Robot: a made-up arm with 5 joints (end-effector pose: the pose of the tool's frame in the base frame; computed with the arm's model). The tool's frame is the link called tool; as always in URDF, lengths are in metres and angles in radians. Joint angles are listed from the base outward.
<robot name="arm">
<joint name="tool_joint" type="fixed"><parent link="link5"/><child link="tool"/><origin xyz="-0.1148 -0.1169 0.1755" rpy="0 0 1.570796"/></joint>
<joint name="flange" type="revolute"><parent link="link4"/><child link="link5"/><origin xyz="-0.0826 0.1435 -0.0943" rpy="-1.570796 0 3.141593"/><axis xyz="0 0 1"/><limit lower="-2.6" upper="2.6" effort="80" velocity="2.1"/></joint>
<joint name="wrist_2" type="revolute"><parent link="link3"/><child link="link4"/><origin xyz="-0.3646 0.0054 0.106" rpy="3.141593 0 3.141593"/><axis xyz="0 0 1"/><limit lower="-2.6" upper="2.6" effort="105" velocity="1.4"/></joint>
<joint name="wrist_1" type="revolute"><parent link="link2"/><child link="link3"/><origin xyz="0.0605 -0.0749 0.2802" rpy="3.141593 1.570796 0"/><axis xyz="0 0 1"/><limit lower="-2.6" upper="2.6" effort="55" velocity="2.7"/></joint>
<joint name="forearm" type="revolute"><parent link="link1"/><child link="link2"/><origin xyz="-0.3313 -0.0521 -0.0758" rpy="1.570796 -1.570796 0"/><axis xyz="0 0 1"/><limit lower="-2.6" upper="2.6" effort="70" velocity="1.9"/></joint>
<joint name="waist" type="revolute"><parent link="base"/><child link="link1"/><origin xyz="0 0 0.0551" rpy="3.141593 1.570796 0"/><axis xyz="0 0 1"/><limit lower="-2.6" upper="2.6" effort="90" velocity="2.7"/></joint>
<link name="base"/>
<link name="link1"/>
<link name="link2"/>
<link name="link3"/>
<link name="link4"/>
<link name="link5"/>
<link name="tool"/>
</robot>
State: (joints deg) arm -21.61 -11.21 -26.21 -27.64 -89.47
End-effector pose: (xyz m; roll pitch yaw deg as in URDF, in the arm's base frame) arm 0.3649 0.5779 0.4740 11.54 22.91 -89.13
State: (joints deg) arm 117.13 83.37 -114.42 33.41 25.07
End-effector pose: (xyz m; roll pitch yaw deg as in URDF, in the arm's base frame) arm -0.3399 0.1659 -0.2743 129.77 -47.85 -100.26
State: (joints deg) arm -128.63 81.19 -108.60 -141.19 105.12
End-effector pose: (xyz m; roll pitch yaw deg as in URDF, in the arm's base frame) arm -0.4222 -0.1538 -0.0630 -123.63 -25.14 -58.44
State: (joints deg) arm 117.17 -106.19 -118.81 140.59 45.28
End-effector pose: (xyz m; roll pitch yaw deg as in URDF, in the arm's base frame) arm 0.5445 0.3314 -0.2679 31.17 5.93 150.64
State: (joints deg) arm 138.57 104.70 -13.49 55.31 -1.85
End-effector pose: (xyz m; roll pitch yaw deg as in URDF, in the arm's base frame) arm -0.1120 -0.3126 -0.6915 -144.36 -47.59 -109.44
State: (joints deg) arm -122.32 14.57 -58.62 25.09 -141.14
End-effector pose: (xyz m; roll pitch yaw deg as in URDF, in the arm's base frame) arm 0.2966 -0.2684 0.5225 -26.36 29.05 -133.05
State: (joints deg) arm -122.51 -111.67 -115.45 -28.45 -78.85
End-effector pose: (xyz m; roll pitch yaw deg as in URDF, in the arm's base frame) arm 0.4132 -0.7114 -0.1546 -31.37 -3.13 169.55
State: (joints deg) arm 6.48 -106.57 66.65 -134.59 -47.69
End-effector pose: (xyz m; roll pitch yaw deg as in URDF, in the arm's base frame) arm -0.1561 0.4619 0.4199 75.19 -29.17 120.93
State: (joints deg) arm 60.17 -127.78 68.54 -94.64 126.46
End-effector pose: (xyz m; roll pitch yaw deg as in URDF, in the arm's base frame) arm -0.1231 0.6282 -0.3868 -54.37 -21.30 -78.85
